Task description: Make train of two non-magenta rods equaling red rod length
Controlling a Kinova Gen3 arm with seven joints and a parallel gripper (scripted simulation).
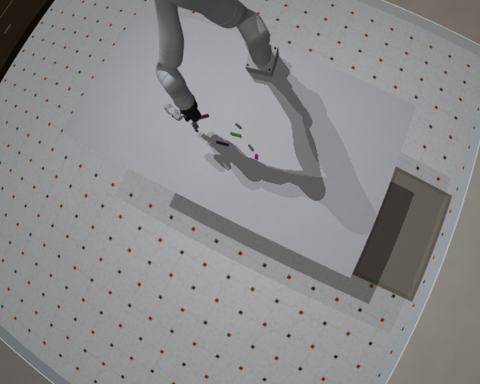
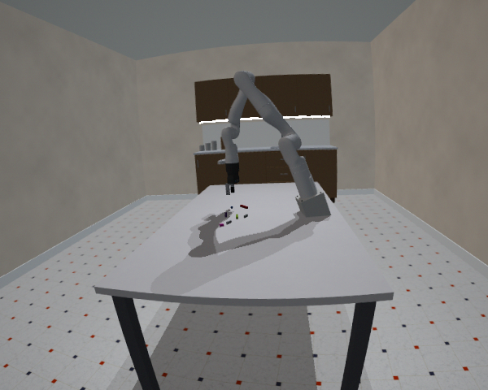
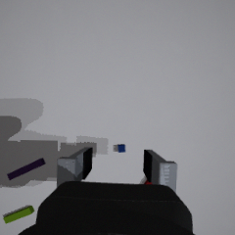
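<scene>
My hand is 2 cm past the purple rod, 14 cm to the right of it and 10 cm above it. The rest, counted from my hand: lime rod 9 cm behind, 16 cm to the left, 10 cm below; then blue rod 10 cm below; then red rod 7 cm behind, 3 cm to the right, 10 cm below.
</scene>
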